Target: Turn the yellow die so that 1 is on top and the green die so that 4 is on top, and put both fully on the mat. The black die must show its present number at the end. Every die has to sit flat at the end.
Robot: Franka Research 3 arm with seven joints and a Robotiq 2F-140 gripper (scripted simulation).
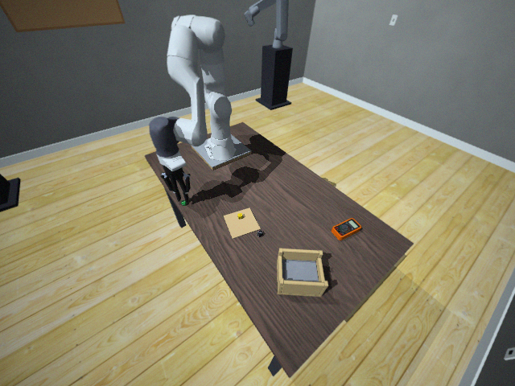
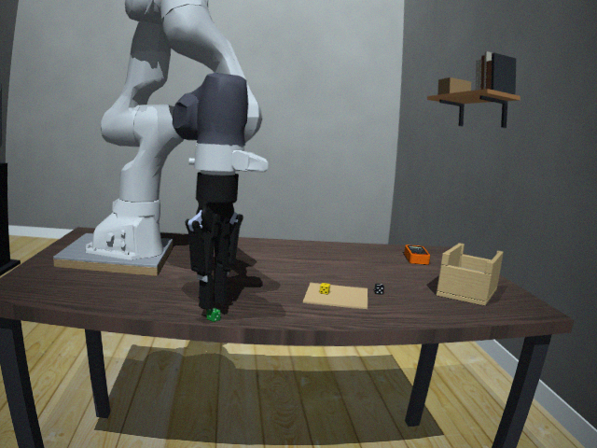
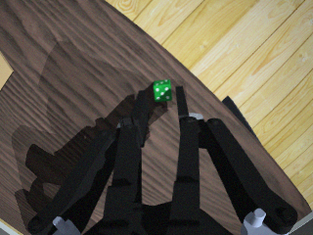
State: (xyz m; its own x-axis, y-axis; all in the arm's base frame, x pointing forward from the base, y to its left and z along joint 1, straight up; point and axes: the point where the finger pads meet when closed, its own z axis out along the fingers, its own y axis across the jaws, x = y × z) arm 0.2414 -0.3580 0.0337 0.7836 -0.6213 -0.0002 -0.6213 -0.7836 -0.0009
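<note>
My gripper is now 5 cm above the green die. Round my hand: yellow die (24 cm ahead, 19 cm to the left, 5 cm below); black die (37 cm ahead, 21 cm to the left, 5 cm below); tan mat (27 cm ahead, 18 cm to the left, 6 cm below).
</note>
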